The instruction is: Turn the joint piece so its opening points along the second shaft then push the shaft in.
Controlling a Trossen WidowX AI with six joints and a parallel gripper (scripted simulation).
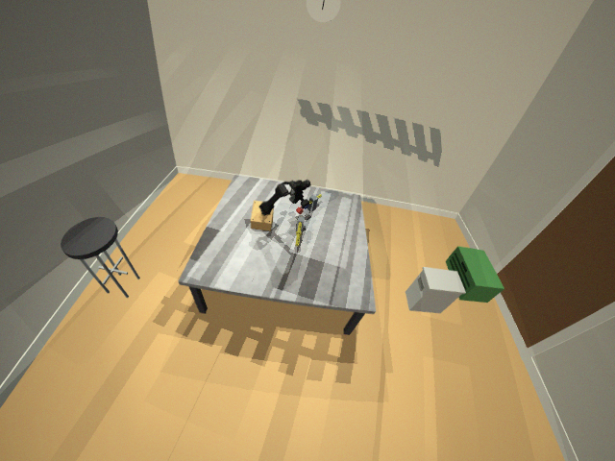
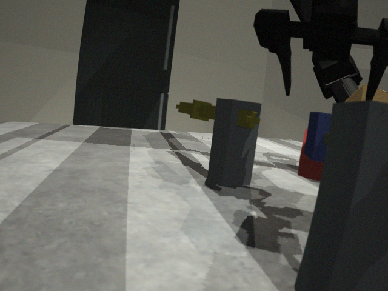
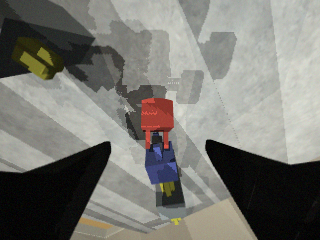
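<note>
My gripper tip is 60 mm above the red square joint piece and 10 mm short of it.
</note>
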